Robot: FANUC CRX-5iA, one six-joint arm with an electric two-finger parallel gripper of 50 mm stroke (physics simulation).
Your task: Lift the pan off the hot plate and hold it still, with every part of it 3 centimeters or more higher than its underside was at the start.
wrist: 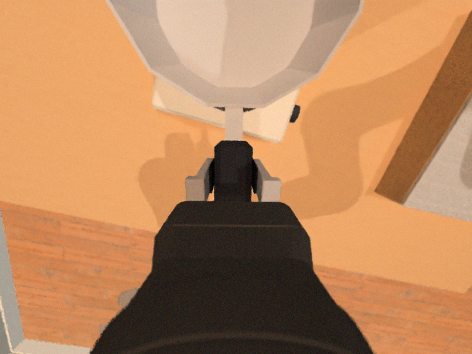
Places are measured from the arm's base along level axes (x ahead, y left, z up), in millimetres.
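Pixels of known places: gripper, between the fingertips: [233, 169].
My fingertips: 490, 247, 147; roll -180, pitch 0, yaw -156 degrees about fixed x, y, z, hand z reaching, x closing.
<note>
Behind a point stands the place of what it marks, as x, y, z.
The light grey pan [240, 45] @[533, 140, 110] shows at the top of the wrist view, its far part cut off by the frame edge. Its short grey neck runs down to a black handle. My gripper [233, 169] @[490, 247, 147] is shut on the pan's handle, one grey finger on each side. The cream hot plate [262, 125] @[459, 190, -7] with a black knob [295, 114] @[411, 146, -20] lies below the pan on the table. The pan looks raised above it and hides most of it. The gap between them cannot be measured from this view.
The orange table [75, 125] @[803, 356, -70] has its edge across the lower part of the view, with wooden floor [70, 255] beyond. A brown wooden bar [425, 115] @[164, 28, -49] borders a grey surface [450, 165] @[106, 100, 5] at the right. Arm shadows fall on the table. A pale grey-blue edge shows at bottom left.
</note>
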